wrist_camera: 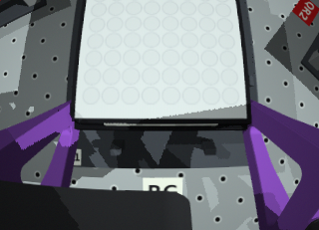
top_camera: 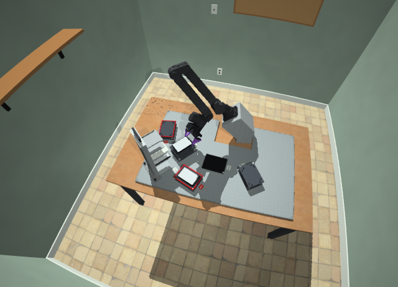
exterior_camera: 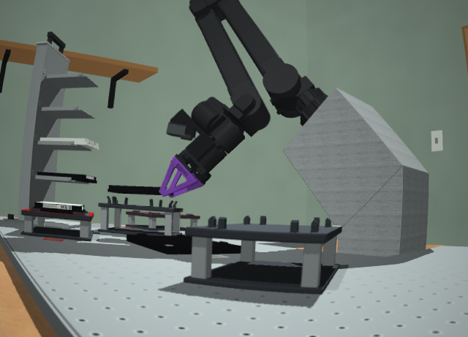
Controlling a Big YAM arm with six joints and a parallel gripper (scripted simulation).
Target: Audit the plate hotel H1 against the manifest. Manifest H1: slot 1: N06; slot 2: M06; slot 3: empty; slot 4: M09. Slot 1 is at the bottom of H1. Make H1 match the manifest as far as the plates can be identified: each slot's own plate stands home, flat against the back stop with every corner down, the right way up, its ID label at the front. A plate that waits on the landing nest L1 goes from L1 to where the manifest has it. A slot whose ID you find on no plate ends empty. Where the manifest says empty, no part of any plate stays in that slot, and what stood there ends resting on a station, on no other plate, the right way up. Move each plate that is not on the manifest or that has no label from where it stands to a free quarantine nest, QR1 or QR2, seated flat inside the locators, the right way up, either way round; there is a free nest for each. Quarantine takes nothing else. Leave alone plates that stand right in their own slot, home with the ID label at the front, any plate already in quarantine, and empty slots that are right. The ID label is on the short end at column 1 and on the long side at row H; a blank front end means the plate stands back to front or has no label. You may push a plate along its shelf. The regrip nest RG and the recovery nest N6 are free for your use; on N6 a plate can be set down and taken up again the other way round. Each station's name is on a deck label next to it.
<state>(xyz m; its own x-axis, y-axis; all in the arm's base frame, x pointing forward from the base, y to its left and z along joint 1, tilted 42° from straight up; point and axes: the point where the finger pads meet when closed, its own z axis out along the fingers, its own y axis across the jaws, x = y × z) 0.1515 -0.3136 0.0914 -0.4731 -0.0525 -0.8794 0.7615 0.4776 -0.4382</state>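
The regrip nest is 40 mm ahead of my hand, 40 mm to the right of it and 40 mm below it. The rest, counted from my hand: H1 deck label (200 mm ahead, 80 mm to the right, 90 mm below); then RG deck label (30 mm behind, 40 mm to the left, 90 mm below); then QR2 deck label (40 mm behind, 190 mm to the right, 90 mm below).
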